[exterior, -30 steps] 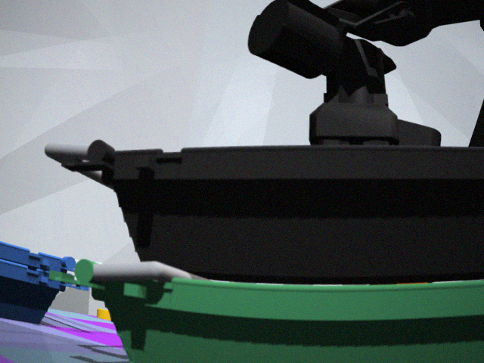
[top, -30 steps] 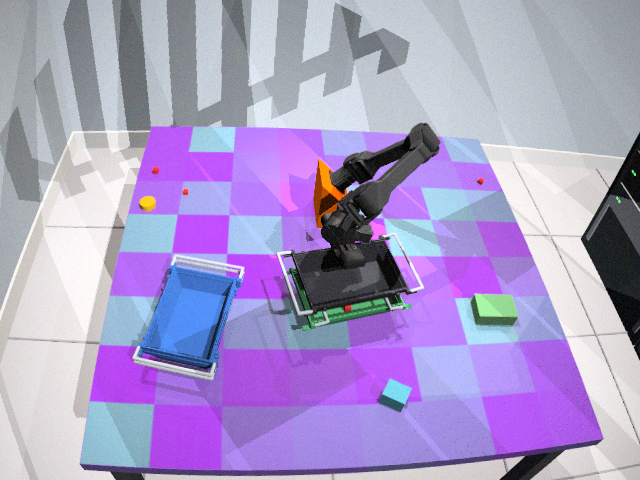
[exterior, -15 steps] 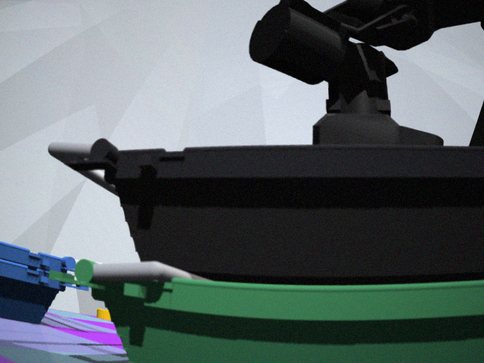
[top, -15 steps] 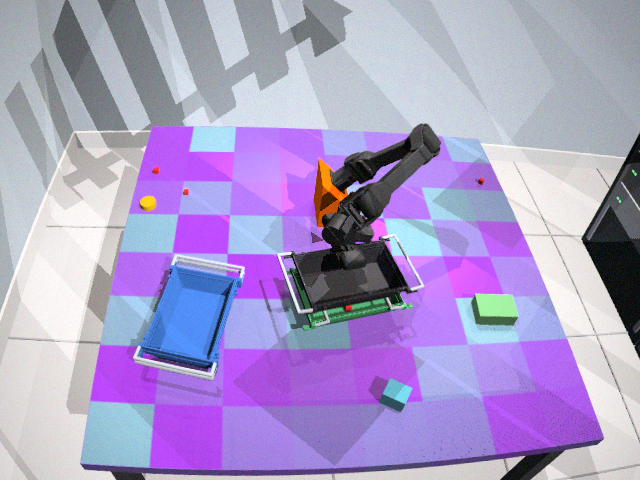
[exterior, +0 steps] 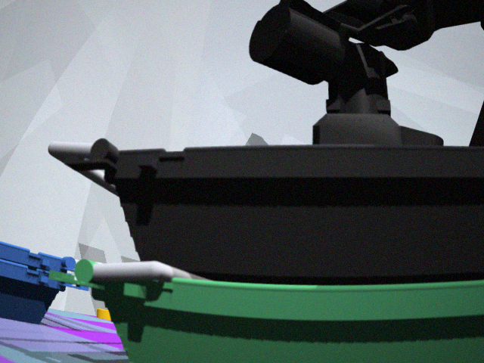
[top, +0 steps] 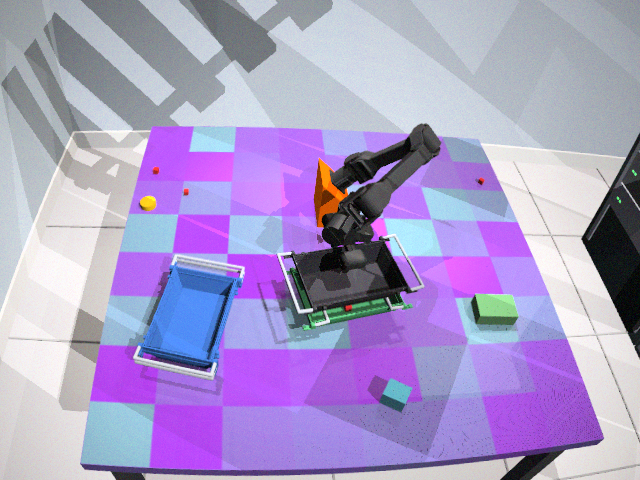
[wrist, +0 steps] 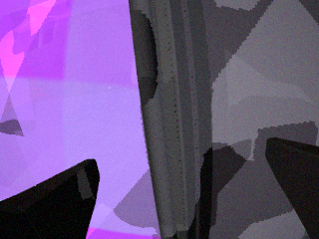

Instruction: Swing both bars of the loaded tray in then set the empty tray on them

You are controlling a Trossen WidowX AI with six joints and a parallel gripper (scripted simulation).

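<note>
My gripper tip is now 7 cm short of the black tray, 1 cm to the right of it and 3 cm below it. Round my gripper tip: yellow disc 31 cm behind, 57 cm to the right, 7 cm below; then green block 14 cm ahead, 44 cm to the left, 6 cm below; then blue-green block 39 cm ahead, 10 cm to the left, 6 cm below.
</note>
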